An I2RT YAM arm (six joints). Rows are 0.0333 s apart.
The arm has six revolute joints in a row. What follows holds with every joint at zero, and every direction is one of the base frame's.
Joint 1 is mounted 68 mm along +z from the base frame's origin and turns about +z.
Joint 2 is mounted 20 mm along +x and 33.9 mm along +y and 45.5 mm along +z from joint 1 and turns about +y.
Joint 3 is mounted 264 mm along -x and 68.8 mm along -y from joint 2 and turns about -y.
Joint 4 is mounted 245 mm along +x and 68.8 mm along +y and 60 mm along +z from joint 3 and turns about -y.
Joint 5 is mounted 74 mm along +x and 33.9 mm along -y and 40.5 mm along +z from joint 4 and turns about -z.
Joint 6 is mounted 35.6 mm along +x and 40.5 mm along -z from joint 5 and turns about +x.
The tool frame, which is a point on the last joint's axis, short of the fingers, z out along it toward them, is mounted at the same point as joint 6; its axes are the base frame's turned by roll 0, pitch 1.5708 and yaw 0 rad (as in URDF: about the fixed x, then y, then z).
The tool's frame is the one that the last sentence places.
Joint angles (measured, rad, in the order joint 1, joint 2, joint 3, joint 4, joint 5, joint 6), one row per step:
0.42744 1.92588 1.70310 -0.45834 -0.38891 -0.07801
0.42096 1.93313 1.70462 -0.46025 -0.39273 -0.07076
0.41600 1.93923 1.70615 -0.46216 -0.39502 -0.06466
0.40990 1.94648 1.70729 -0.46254 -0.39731 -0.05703
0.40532 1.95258 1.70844 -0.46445 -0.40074 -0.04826
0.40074 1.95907 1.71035 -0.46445 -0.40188 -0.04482
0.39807 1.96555 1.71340 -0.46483 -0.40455 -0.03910
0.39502 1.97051 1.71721 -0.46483 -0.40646 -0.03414
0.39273 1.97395 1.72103 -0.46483 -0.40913 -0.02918
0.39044 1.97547 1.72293 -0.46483 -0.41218 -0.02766
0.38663 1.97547 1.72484 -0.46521 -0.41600 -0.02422
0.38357 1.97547 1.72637 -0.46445 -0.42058 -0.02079
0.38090 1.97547 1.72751 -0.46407 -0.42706 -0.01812
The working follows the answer.
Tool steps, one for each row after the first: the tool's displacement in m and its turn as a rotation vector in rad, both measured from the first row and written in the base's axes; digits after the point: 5 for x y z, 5 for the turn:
0.00237 -0.00198 -0.00272 0.00265 0.01261 -0.00776
0.00426 -0.00349 -0.00496 0.00437 0.02303 -0.01456
0.00662 -0.00537 -0.00771 0.00689 0.03442 -0.02342
0.00835 -0.00675 -0.01008 0.01048 0.04718 -0.03061
0.01036 -0.00811 -0.01224 0.01109 0.05384 -0.03642
0.01201 -0.00863 -0.01404 0.01397 0.06168 -0.04048
0.01358 -0.00941 -0.01491 0.01714 0.06639 -0.04503
0.01474 -0.00996 -0.01511 0.02135 0.06991 -0.04819
0.01547 -0.01068 -0.01511 0.02409 0.07134 -0.04902
0.01620 -0.01213 -0.01447 0.02873 0.07313 -0.05188
0.01682 -0.01323 -0.01386 0.03407 0.07443 -0.05335
0.01726 -0.01413 -0.01339 0.03979 0.07648 -0.05253

Tool pose at each row, in the base's axes (x y z in m, rotation vector in rad; rounded; the steps above come from the unrounded poses):
0.40125 0.19761 0.29808 -0.76911 2.13119 0.62443
0.40361 0.19564 0.29536 -0.75697 2.14344 0.62944
0.40551 0.19412 0.29312 -0.74673 2.15384 0.63288
0.40787 0.19224 0.29037 -0.73349 2.16523 0.63653
0.40960 0.19086 0.28800 -0.72124 2.17688 0.64286
0.41161 0.18951 0.28584 -0.71321 2.18405 0.64375
0.41326 0.18898 0.28404 -0.70563 2.19075 0.64851
0.41482 0.18820 0.28317 -0.69792 2.19458 0.65172
0.41599 0.18765 0.28297 -0.69139 2.19649 0.65612
0.41672 0.18693 0.28297 -0.68869 2.19665 0.65921
0.41745 0.18548 0.28361 -0.68260 2.19670 0.66333
0.41806 0.18439 0.28422 -0.67776 2.19562 0.66866
0.41851 0.18348 0.28469 -0.67515 2.19446 0.67600

